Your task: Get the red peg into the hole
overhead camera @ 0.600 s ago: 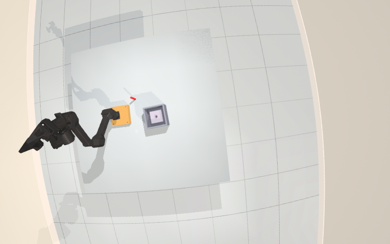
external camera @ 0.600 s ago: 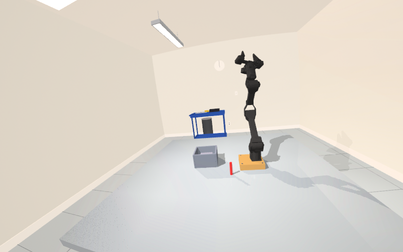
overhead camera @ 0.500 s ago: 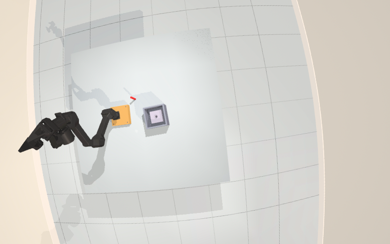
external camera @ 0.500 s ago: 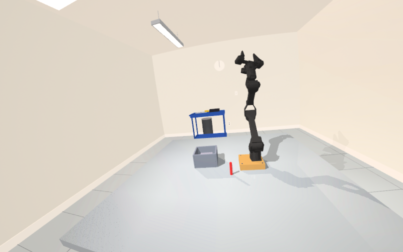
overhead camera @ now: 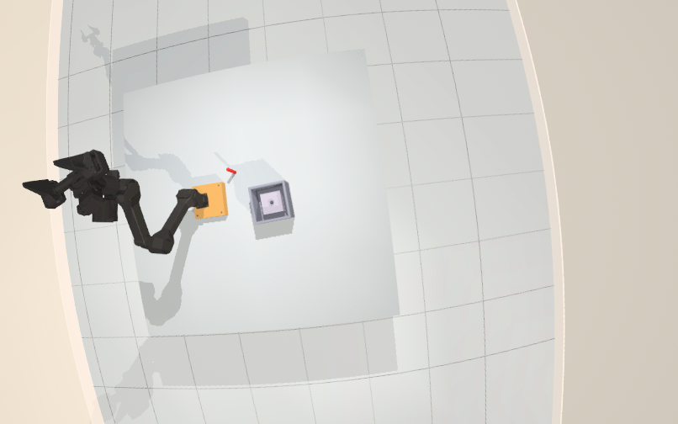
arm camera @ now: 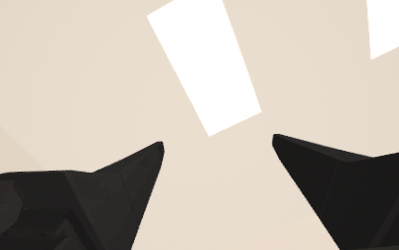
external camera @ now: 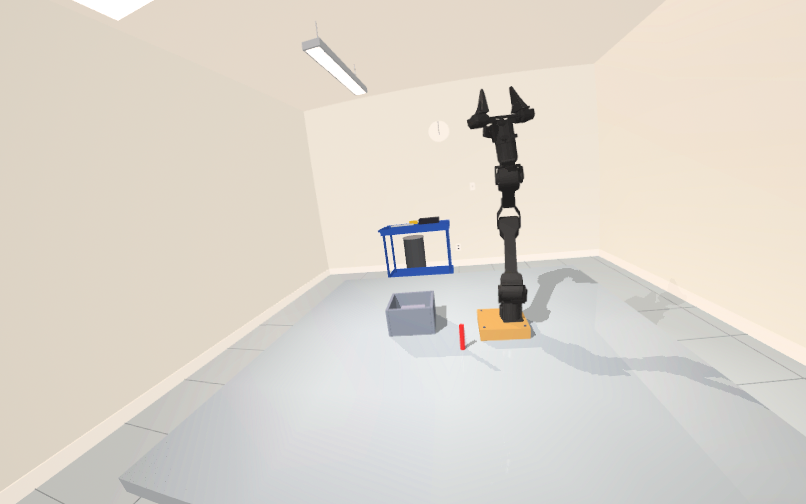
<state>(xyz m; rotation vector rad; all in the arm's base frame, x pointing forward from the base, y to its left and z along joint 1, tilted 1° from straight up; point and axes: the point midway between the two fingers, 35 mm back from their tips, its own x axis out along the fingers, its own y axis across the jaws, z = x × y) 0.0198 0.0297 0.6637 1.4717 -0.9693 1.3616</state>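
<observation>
Now: gripper tip 160 mm short of the red peg, 80 mm to the right of it and 700 mm above it. The rest, counted from my gripper tip: grey box: 320 mm ahead, 100 mm to the right, 710 mm below.
</observation>
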